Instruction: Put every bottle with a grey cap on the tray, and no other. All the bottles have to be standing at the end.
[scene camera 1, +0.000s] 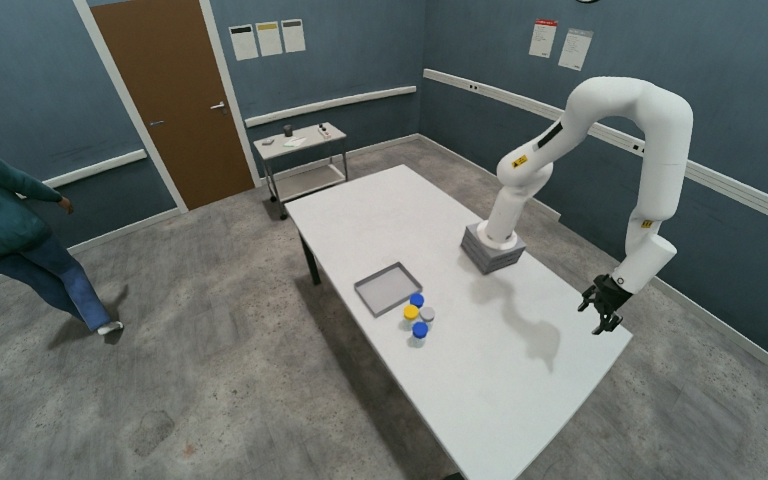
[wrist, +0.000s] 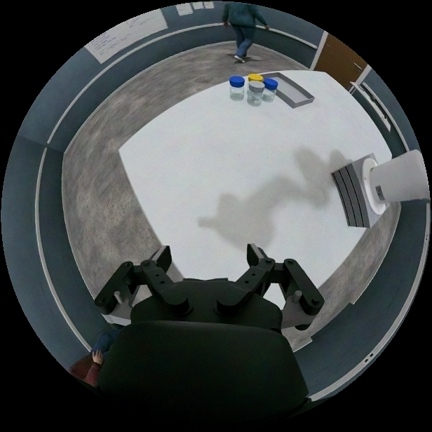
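Note:
A clear bottle with a grey cap (scene camera 1: 427, 314) (wrist: 256, 88) stands on the table among three others. A bottle with a yellow cap (scene camera 1: 410, 313) (wrist: 255, 78) stands beside it. One blue-capped bottle (scene camera 1: 416, 300) (wrist: 270, 84) stands nearest the tray, and another blue-capped bottle (scene camera 1: 419, 330) (wrist: 237, 81) stands on the far side of the group from the tray. The grey rectangular tray (scene camera 1: 376, 314) (wrist: 303, 103) lies beside the group, with no bottle in it. My gripper (scene camera 1: 592, 320) (wrist: 208, 252) is open and empty, high above the table's right end, far from the bottles.
The white table (scene camera 1: 453, 384) (wrist: 185, 150) carries the arm's grey base block (scene camera 1: 491, 257) (wrist: 350, 195) at its long edge. A cart (scene camera 1: 269, 151) stands behind the table near the door (scene camera 1: 169, 84). A person (scene camera 1: 33, 226) (wrist: 244, 25) is on the floor beyond the table.

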